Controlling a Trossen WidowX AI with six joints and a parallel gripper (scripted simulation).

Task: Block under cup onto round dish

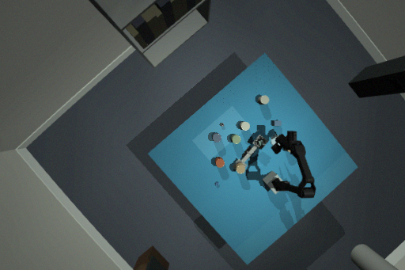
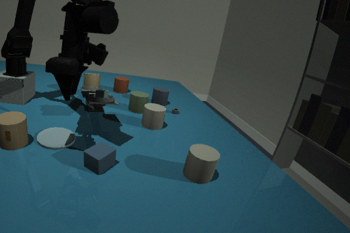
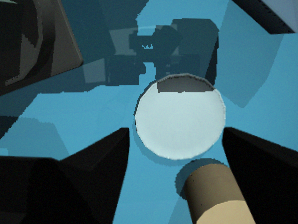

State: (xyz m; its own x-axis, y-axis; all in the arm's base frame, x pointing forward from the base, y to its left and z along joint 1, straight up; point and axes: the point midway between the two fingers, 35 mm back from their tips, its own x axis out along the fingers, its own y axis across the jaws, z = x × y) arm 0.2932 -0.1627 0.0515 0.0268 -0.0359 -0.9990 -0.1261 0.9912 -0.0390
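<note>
The round dish lies 3 cm behind my gripper tip, 3 cm to the right of it and 11 cm below it. From my gripper tip the other things lie so: green cylinder 18 cm ahead, 28 cm to the left, 7 cm below; then orange cylinder 8 cm ahead, 48 cm to the left, 7 cm below; then nut 31 cm ahead, 31 cm to the left, 10 cm below.
</note>
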